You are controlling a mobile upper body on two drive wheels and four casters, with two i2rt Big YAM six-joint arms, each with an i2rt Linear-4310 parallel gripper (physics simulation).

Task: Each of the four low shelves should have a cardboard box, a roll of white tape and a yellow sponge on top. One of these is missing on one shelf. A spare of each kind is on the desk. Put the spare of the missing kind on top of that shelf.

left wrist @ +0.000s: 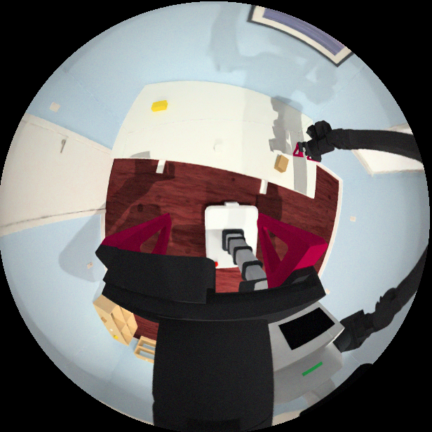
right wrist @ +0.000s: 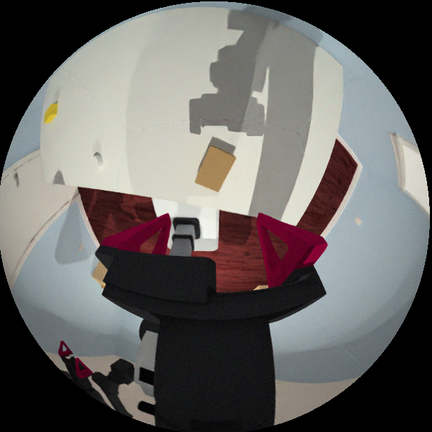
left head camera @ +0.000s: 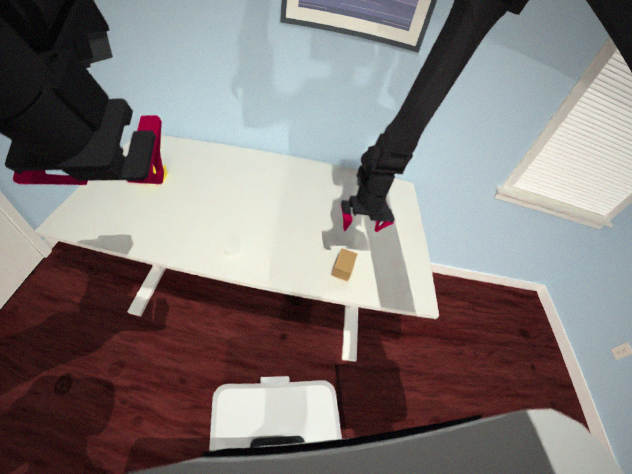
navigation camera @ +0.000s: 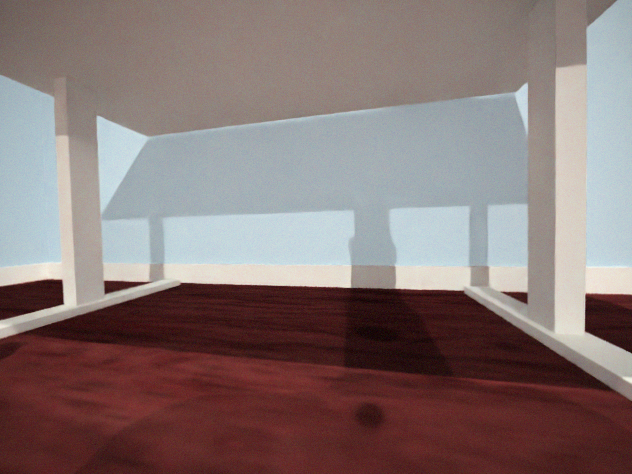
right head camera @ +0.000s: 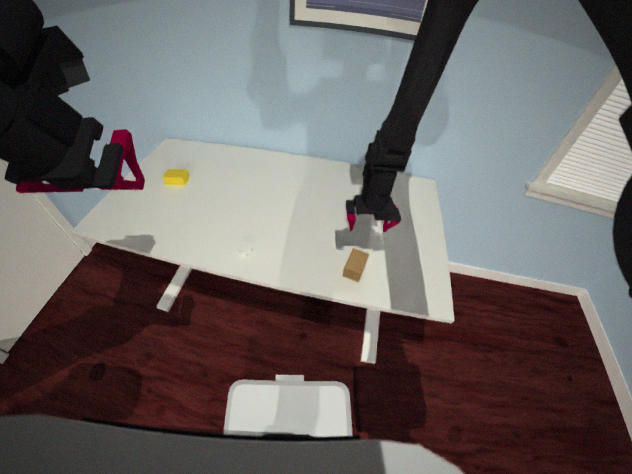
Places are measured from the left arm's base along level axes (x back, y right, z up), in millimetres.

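Pixels of known places: left gripper, fingertip midpoint: (left head camera: 123,179) (right head camera: 112,185); right gripper, fingertip midpoint: (left head camera: 360,230) (right head camera: 367,229).
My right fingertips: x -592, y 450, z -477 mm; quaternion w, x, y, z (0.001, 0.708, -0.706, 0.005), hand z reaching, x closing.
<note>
Behind a point stands the place of what it marks.
On the white desk (left head camera: 204,204) {x -898, y -71, z -690 mm} (right head camera: 219,204) {x -906, y -86, z -690 mm} (left wrist: 190,135) (right wrist: 165,100) lie a tan cardboard box (left head camera: 344,264) {x -584, y 441, z -640 mm} (right head camera: 356,264) {x -586, y 446, z -640 mm} (left wrist: 281,163) (right wrist: 215,168), a pale roll of tape (left head camera: 231,252) {x -645, y 67, z -667 mm} (right head camera: 245,251) {x -647, y 71, z -666 mm} (left wrist: 218,148) (right wrist: 98,159) and a yellow sponge (left head camera: 165,173) {x -1076, y -280, z -674 mm} (right head camera: 176,177) {x -1035, y -312, z -647 mm} (left wrist: 159,105) (right wrist: 51,113), mostly hidden in the left head view. My right gripper (left head camera: 361,229) {x -592, y 450, z -477 mm} (right head camera: 368,229) {x -592, y 450, z -477 mm} (right wrist: 213,217) is open and empty above the desk, near the box. My left gripper (left head camera: 107,182) {x -347, y 10, z -132 mm} (right head camera: 104,189) {x -347, y 10, z -132 mm} (left wrist: 213,217) is open and empty, high at the picture's left. A wooden shelf (left wrist: 102,304) (right wrist: 99,273) shows partly; its contents are unclear.
The white base (left head camera: 239,413) {x -200, y 78, z -1150 mm} (right head camera: 260,408) {x -202, y 110, z -1150 mm} stands before the desk's front edge. The navigation view shows two desk legs (navigation camera: 81,204) {x -1054, y -478, z -1082 mm} (navigation camera: 569,204) {x -763, y 703, z -1138 mm} with long feet. The wall is behind the desk. A door (left wrist: 50,170) is at the left, a window (left head camera: 576,137) {x -1007, y 1605, z -199 mm} at the right.
</note>
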